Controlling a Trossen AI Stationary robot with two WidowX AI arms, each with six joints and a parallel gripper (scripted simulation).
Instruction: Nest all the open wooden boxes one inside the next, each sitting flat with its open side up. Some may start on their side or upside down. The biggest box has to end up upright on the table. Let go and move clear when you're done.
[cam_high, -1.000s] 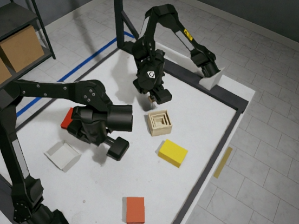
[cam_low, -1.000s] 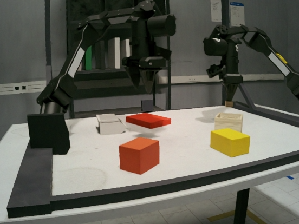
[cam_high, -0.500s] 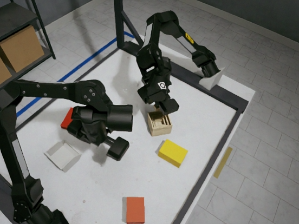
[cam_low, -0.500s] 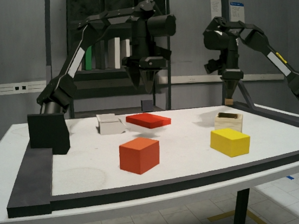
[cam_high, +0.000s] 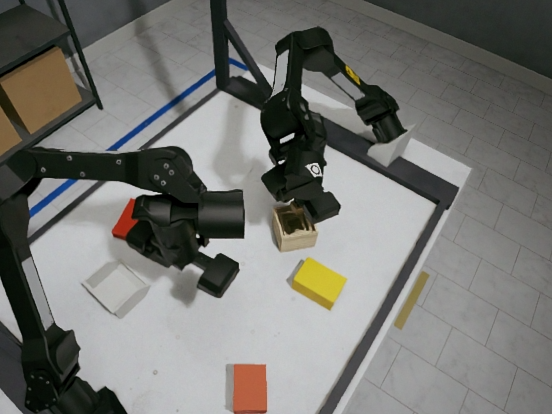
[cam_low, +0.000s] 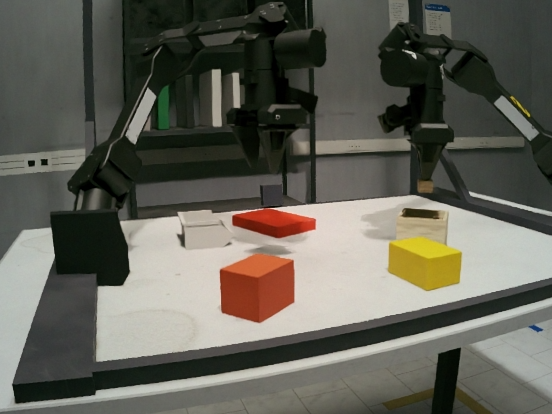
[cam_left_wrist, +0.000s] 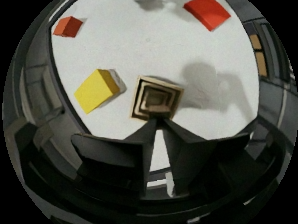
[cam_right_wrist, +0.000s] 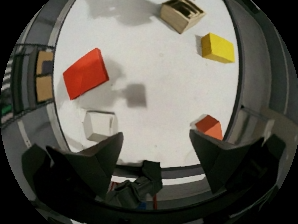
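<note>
Now: the tiny wooden box 40 mm below my left hand. Round my left hand: medium wooden box: 140 mm below; biggest wooden box: 140 mm below; small wooden box: 130 mm below.
</note>
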